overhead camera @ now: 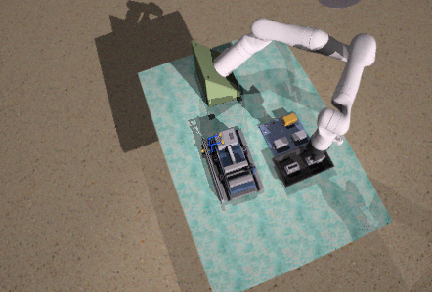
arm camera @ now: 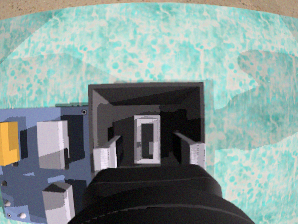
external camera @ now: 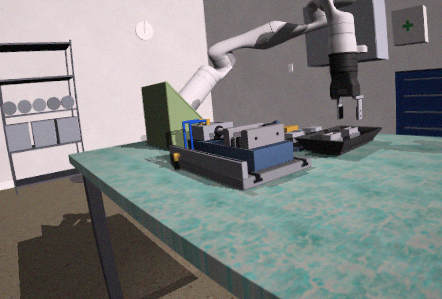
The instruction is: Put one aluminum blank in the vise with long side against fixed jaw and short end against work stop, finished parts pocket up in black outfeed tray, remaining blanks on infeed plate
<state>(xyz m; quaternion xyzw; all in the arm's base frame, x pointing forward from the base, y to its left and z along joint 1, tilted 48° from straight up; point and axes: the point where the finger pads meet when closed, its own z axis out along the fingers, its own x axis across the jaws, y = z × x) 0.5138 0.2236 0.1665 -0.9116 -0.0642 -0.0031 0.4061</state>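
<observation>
My hand is 12 cm past the gray blank, 2 cm to the left of it and 6 cm above it. Also, from my hand: fixed jaw 1 cm ahead, 34 cm to the right, 1 cm below; then yellow brass blank 21 cm behind, 3 cm to the right, 6 cm below; then blue infeed plate 16 cm behind, 7 cm to the right, 9 cm below.
</observation>
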